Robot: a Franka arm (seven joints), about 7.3 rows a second.
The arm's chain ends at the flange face. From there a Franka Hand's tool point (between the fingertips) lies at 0.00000 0.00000 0.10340 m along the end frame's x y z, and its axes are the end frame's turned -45 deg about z.
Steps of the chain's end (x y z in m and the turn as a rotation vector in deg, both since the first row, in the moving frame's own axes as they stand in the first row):
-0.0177, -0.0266, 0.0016, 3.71, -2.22, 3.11
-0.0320, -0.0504, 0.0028, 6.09, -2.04, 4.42
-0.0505, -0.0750, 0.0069, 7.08, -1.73, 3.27
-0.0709, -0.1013, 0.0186, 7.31, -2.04, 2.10
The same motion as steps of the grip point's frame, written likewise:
0.0084, -0.0388, 0.0013, 4.19, 1.05, 3.11
0.0186, -0.0684, 0.0022, 5.75, 2.86, 4.42
0.0244, -0.0998, 0.0061, 6.23, 3.78, 3.27
0.0284, -0.1335, 0.0177, 6.61, 3.73, 2.10

